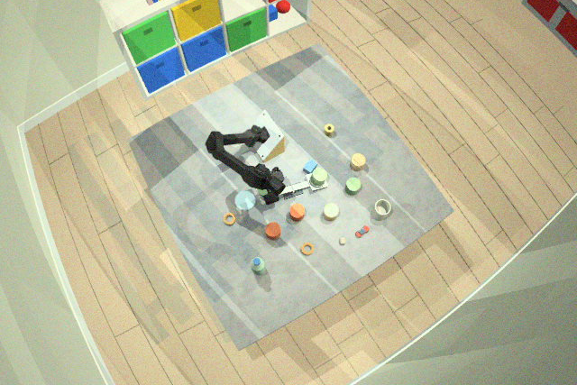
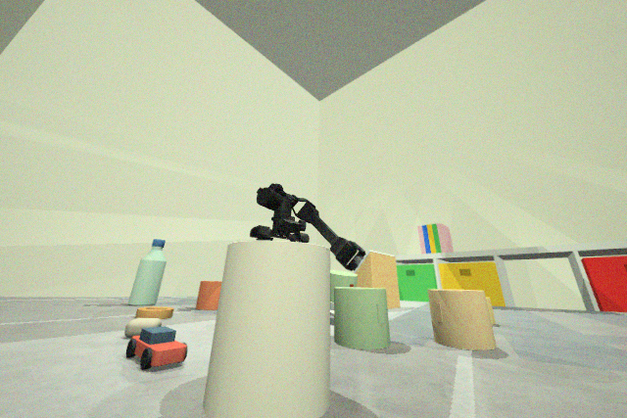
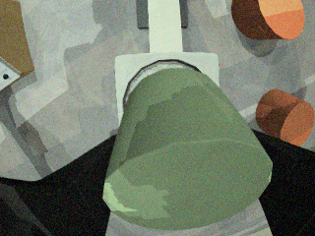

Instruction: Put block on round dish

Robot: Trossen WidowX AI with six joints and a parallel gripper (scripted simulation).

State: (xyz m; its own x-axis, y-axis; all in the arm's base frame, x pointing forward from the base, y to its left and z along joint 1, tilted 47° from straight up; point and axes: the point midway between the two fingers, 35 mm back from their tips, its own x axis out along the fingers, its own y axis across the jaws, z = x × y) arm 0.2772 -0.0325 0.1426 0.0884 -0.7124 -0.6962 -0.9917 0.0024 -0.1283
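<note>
My gripper tip is now 10 mm to the right of the pale mint block and 30 mm above it. Also, from my gripper tip: round dish (50 mm behind, 100 mm to the right, 120 mm below); blue block (50 mm behind, 270 mm to the left, 100 mm below); balance (20 mm ahead, 130 mm to the left, 80 mm below).
</note>
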